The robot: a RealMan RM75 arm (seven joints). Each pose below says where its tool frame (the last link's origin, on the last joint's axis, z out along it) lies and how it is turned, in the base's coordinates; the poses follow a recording.
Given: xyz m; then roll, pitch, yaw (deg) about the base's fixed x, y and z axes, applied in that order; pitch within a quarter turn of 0, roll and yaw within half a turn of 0.
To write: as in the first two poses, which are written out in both.
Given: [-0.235, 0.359, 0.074, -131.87, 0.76, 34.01]
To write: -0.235, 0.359, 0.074; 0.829, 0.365, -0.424; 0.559, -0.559, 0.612; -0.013, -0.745, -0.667
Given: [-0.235, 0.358, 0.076, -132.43, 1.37, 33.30]
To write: -0.235, 0.358, 0.076; 0.836, 0.356, -0.419; 0.549, -0.574, 0.608; -0.024, -0.738, -0.674
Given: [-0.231, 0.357, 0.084, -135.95, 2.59, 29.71]
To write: -0.231, 0.357, 0.084; 0.868, 0.329, -0.373; 0.495, -0.640, 0.588; -0.045, -0.695, -0.718
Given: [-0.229, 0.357, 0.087, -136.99, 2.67, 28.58]
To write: -0.229, 0.357, 0.087; 0.877, 0.322, -0.356; 0.478, -0.657, 0.583; -0.047, -0.681, -0.730
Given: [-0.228, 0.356, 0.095, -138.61, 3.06, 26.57]
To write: -0.228, 0.356, 0.095; 0.893, 0.304, -0.332; 0.447, -0.687, 0.573; -0.053, -0.660, -0.749
